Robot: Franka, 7 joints.
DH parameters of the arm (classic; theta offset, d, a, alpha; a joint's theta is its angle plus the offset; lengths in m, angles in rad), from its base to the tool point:
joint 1: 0 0.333 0 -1.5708
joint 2: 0 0 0 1.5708
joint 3: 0 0.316 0.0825 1.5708
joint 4: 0 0 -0.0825 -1.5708
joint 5: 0 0.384 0 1.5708
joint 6: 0 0 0.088 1.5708
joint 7: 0 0.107 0 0
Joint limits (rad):
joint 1: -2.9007..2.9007
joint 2: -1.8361..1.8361
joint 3: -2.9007..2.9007
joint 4: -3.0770..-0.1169
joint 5: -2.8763..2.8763
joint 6: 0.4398..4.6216
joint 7: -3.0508..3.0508
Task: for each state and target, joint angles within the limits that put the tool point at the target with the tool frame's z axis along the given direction. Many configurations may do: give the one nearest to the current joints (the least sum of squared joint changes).
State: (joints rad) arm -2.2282 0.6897 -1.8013 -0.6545 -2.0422 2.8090 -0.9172
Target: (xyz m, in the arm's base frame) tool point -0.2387 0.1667 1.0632 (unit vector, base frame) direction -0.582 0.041 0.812
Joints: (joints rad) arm -1.8163 -0.2819 -1.6135 -0.5190 -1.8864 3.5162 -0.9172
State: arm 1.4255 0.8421 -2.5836 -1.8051 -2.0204 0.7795 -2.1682
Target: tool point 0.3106 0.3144 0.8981 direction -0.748 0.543 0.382
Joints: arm 1.4971 1.2196 -2.3387 -1.5157 -2.3003 1.1600 -2.1682
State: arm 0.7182 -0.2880 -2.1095 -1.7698 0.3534 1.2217 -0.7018
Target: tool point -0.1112 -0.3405 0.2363 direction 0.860 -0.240 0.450
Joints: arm 0.2269 -0.3848 -2.5057 -2.5575 1.2188 1.2026 -0.7018
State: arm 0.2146 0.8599 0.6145 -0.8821 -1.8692 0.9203 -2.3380
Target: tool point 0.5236 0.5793 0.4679 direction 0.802 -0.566 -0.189
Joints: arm 0.6481 0.9858 0.7738 -0.8334 -1.9833 1.3523 -2.3380
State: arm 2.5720 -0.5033 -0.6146 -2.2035 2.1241 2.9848 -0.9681
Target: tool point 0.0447 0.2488 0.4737 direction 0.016 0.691 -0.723
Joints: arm 2.2222 -0.8820 -0.3612 -2.6276 2.3492 3.8808 -0.9681
